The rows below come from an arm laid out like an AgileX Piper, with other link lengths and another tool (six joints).
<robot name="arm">
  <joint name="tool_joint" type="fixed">
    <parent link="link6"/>
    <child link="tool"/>
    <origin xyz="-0.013 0.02 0.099" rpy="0 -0.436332 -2.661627"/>
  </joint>
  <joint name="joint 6" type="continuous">
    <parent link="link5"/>
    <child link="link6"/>
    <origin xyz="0 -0.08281 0" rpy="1.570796 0 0"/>
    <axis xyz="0 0 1"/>
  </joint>
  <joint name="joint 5" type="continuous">
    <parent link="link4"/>
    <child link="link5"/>
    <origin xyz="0 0 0" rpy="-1.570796 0 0"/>
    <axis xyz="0 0 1"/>
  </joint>
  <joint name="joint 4" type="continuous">
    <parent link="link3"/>
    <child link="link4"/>
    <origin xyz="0.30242 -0.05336 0" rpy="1.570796 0 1.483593"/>
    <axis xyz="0 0 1"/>
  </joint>
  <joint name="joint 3" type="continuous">
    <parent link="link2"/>
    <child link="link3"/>
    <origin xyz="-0.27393 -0.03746 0" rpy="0 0 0"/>
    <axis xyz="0 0 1"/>
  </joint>
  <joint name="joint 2" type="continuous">
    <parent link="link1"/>
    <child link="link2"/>
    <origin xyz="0 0 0" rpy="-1.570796 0 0"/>
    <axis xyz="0 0 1"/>
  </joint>
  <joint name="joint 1" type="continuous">
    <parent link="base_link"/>
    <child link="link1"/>
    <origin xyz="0 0 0.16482" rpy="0 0 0"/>
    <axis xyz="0 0 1"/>
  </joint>
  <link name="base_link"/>
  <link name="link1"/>
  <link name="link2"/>
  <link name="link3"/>
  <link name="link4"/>
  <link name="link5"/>
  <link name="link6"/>
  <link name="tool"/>
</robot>
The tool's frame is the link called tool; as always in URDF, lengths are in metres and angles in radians. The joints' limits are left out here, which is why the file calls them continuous.
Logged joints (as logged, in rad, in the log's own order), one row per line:
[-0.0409, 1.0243, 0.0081, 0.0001, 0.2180, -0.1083]
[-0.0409, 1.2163, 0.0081, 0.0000, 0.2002, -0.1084]
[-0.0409, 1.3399, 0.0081, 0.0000, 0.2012, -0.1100]
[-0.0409, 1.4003, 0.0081, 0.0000, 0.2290, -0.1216]
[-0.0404, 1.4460, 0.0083, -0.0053, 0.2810, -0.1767]
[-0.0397, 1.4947, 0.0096, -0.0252, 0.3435, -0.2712]
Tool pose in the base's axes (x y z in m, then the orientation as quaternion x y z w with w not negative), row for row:
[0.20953, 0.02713, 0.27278, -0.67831, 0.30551, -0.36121, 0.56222]
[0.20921, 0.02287, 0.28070, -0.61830, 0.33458, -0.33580, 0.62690]
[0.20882, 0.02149, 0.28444, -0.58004, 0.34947, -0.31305, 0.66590]
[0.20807, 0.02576, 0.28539, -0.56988, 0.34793, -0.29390, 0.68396]
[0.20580, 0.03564, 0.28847, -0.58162, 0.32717, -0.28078, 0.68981]
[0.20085, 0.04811, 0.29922, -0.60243, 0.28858, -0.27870, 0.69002]
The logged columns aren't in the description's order. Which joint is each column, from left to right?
Columns, left to right: joint 1, joint 4, joint 2, joint 3, joint 5, joint 6.
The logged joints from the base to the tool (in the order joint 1, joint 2, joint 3, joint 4, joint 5, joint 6), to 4 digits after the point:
[-0.0409, 0.0081, 0.0001, 1.0243, 0.2180, -0.1083]
[-0.0409, 0.0081, 0.0000, 1.2163, 0.2002, -0.1084]
[-0.0409, 0.0081, 0.0000, 1.3399, 0.2012, -0.1100]
[-0.0409, 0.0081, 0.0000, 1.4003, 0.2290, -0.1216]
[-0.0404, 0.0083, -0.0053, 1.4460, 0.2810, -0.1767]
[-0.0397, 0.0096, -0.0252, 1.4947, 0.3435, -0.2712]

